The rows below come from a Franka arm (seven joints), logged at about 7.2 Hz.
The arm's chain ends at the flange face. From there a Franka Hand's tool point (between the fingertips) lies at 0.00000 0.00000 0.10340 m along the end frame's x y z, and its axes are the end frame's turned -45 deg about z.
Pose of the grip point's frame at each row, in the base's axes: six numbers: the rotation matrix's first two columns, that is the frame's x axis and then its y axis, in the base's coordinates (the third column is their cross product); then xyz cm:
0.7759 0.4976 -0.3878 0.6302 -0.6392 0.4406 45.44 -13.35 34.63
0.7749 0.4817 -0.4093 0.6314 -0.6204 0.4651 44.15 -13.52 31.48
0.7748 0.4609 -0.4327 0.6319 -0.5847 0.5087 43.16 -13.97 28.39
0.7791 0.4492 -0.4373 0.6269 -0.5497 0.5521 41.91 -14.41 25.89
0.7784 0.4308 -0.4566 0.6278 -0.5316 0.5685 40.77 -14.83 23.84
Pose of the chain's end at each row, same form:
0.9943 -0.1001 0.0373 -0.1030 -0.8038 0.5858 45.74 -7.29 43.00
0.9944 -0.0981 0.0395 -0.1015 -0.7793 0.6183 44.46 -7.12 39.60
0.9947 -0.0875 0.0537 -0.1010 -0.7394 0.6657 43.35 -7.07 36.09
0.9942 -0.0711 0.0812 -0.1076 -0.7063 0.6996 41.83 -7.13 33.23
0.9943 -0.0713 0.0791 -0.1065 -0.6805 0.7249 40.75 -7.29 30.92

